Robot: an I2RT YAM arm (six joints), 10 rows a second.
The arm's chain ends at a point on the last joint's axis. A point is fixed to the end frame.
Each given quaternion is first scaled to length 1.
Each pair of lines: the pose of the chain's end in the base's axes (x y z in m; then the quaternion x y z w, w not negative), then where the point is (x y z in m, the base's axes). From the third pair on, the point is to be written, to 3 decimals.
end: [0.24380 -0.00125 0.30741 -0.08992 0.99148 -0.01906 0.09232]
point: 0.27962 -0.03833 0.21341
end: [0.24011 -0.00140 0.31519 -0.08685 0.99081 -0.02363 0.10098]
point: 0.27739 -0.03937 0.22211
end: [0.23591 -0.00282 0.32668 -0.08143 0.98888 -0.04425 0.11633]
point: 0.276 -0.045 0.236
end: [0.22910 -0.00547 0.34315 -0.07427 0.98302 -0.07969 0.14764]
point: 0.274 -0.054 0.259
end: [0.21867 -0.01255 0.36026 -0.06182 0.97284 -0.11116 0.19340]
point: 0.271 -0.066 0.283
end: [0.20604 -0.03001 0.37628 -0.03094 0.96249 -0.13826 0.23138]
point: 0.261 -0.090 0.306
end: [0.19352 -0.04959 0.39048 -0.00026 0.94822 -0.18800 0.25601]
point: 0.248 -0.119 0.330
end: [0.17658 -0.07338 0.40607 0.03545 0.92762 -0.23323 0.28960]
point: 0.230 -0.151 0.355
